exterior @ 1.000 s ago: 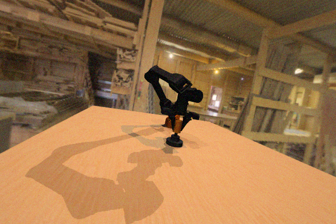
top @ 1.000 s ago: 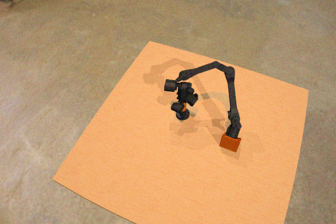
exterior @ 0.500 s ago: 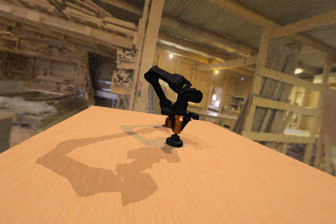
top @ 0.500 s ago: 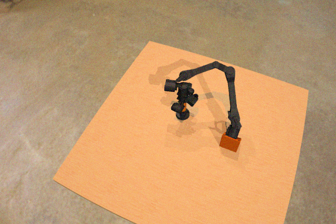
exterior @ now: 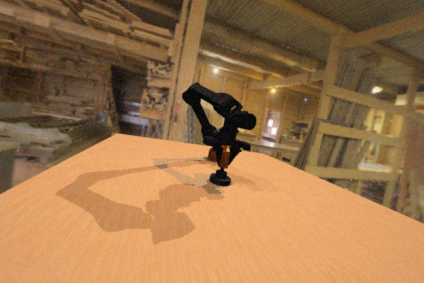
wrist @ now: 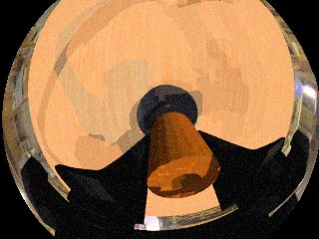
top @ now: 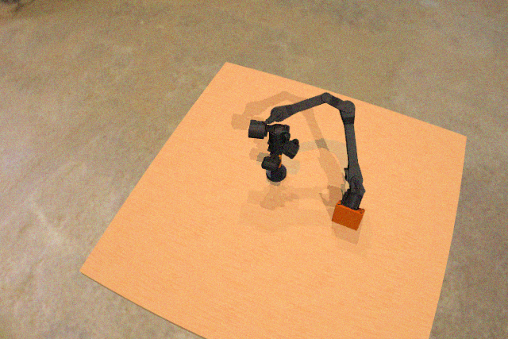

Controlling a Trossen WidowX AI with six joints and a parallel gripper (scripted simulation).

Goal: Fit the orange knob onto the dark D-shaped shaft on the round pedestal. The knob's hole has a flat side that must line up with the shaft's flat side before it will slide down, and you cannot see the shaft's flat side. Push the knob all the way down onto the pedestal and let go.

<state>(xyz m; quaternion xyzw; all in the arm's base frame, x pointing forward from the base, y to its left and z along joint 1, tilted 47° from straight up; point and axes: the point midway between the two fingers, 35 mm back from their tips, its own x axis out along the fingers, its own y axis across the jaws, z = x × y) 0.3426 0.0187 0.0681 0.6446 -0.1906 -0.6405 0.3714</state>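
My gripper tip is 20 mm below the orange knob. Also, from my gripper tip: dark round pedestal (40 mm below).
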